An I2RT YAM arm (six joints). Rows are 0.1 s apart.
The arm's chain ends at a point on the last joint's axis. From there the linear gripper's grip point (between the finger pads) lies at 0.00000 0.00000 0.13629 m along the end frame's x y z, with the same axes.
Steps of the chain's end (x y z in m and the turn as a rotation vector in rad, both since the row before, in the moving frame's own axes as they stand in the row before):
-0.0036 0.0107 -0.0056 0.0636 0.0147 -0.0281
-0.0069 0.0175 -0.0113 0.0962 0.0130 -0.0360
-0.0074 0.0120 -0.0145 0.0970 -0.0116 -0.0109
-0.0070 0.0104 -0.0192 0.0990 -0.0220 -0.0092
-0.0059 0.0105 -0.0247 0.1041 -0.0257 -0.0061
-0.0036 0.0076 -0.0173 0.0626 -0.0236 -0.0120
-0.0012 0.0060 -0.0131 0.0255 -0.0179 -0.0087
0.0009 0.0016 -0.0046 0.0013 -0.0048 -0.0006
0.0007 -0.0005 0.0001 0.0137 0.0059 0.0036
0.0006 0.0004 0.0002 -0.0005 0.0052 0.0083
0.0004 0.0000 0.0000 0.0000 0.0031 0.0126
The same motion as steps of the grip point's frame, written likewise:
-0.0017 0.0020 -0.0059 0.0636 0.0147 -0.0281
-0.0054 0.0044 -0.0119 0.0962 0.0130 -0.0360
-0.0091 -0.0012 -0.0151 0.0970 -0.0116 -0.0109
-0.0101 -0.0031 -0.0199 0.0990 -0.0220 -0.0092
-0.0094 -0.0036 -0.0255 0.1041 -0.0257 -0.0061
-0.0069 -0.0009 -0.0176 0.0626 -0.0236 -0.0120
-0.0037 0.0025 -0.0132 0.0255 -0.0179 -0.0087
0.0002 0.0014 -0.0046 0.0013 -0.0048 -0.0006
0.0015 -0.0024 0.0001 0.0137 0.0059 0.0036
0.0013 0.0005 0.0002 -0.0005 0.0052 0.0083
0.0008 0.0000 0.0000 0.0000 0.0031 0.0126

